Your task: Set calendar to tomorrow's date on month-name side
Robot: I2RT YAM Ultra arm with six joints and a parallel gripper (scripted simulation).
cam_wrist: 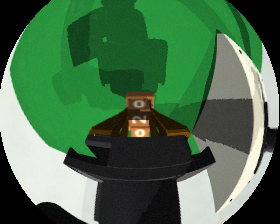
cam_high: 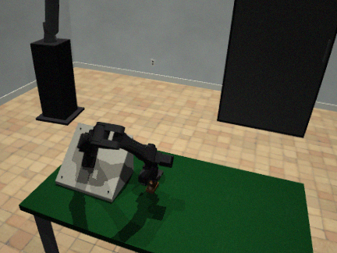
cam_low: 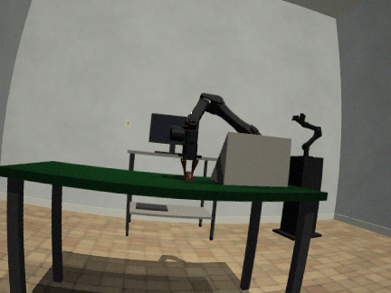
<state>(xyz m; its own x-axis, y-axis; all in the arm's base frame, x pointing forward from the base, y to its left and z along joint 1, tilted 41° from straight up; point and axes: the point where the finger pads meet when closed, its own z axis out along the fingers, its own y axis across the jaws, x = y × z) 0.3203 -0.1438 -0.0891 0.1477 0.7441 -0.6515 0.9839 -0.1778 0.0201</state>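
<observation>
The wooden calendar tray lies 2 cm to the left of my hand and 2 cm below it.
</observation>
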